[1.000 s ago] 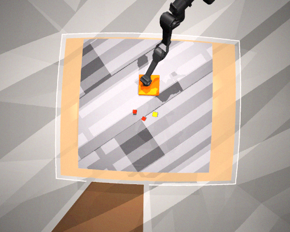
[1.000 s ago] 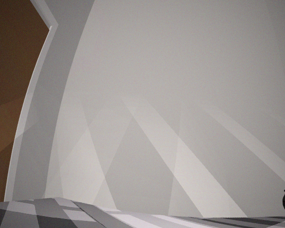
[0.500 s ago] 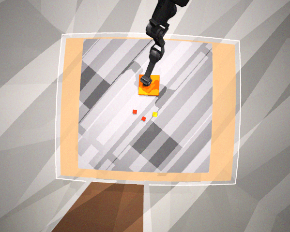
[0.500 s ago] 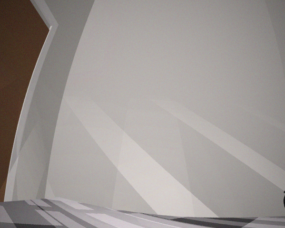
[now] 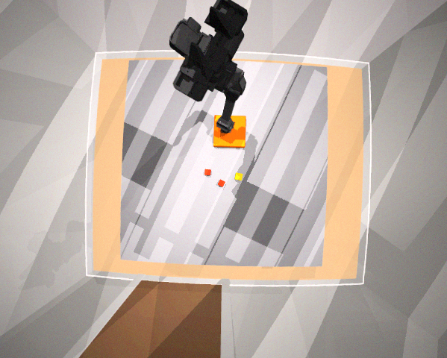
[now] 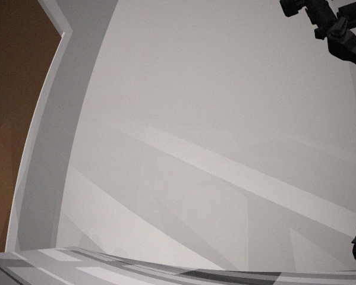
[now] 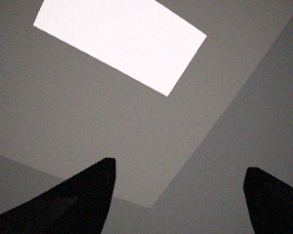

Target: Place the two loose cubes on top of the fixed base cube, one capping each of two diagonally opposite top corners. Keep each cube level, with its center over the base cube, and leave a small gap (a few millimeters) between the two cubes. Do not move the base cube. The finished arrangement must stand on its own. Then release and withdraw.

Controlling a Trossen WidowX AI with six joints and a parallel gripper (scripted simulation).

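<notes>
Now: the yellow base cube 840 mm below my gripper tip, 210 mm ahead of it and 120 mm to the left of it.
</notes>
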